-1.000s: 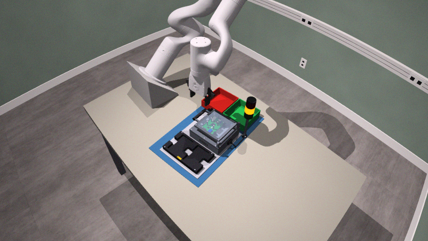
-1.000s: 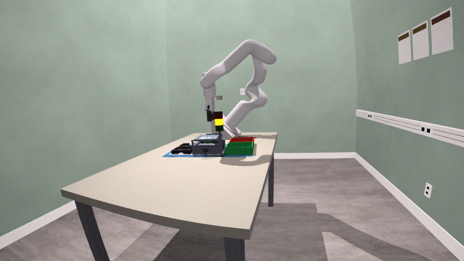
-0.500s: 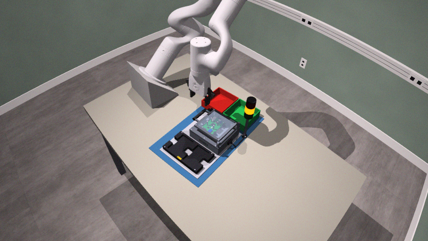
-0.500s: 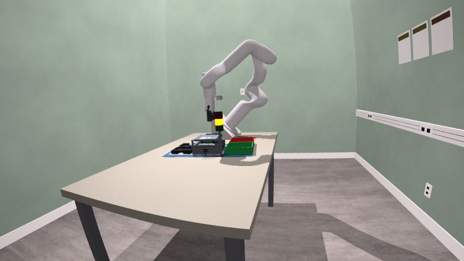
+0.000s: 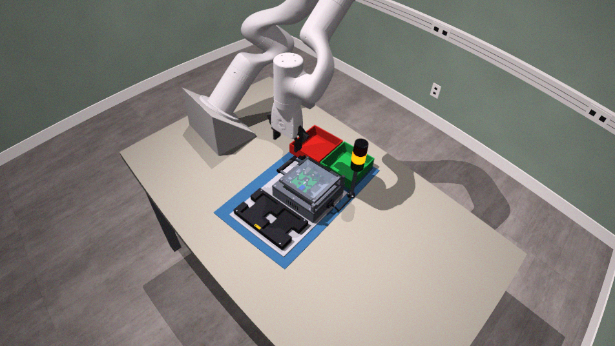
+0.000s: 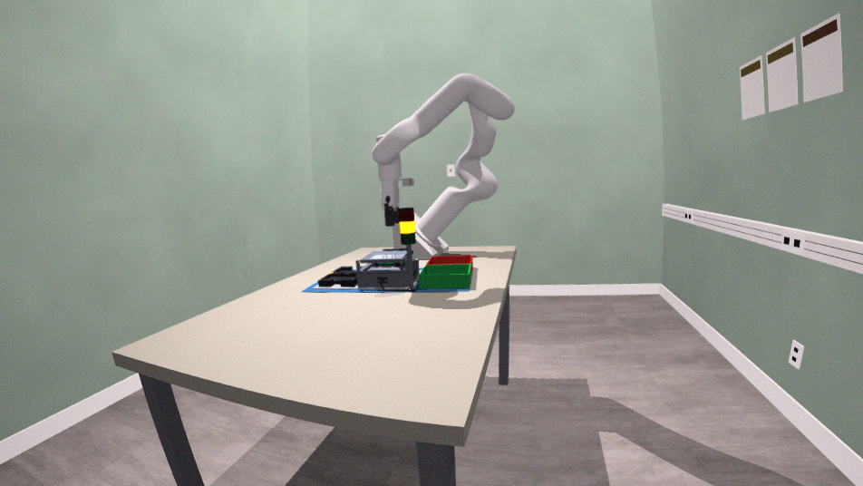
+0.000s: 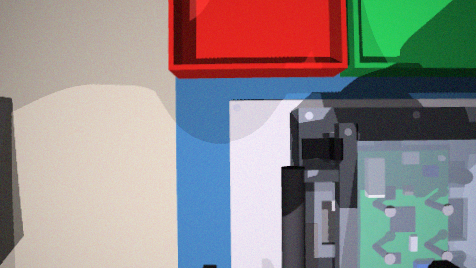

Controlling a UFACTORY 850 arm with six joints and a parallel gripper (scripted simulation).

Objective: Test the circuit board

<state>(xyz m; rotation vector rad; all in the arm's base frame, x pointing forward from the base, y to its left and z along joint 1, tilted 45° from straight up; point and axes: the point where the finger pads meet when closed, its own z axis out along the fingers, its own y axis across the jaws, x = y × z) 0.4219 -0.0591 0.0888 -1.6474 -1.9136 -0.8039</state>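
Now: hand 10 mm short of the black latch part, 60 mm to the right of it and 110 mm above it. Round my hand: red bin (50 mm behind, 190 mm to the left, 180 mm below); then lid (90 mm ahead, 10 mm to the left, 110 mm below); then green circuit board (80 mm ahead, 10 mm to the left, 130 mm below).
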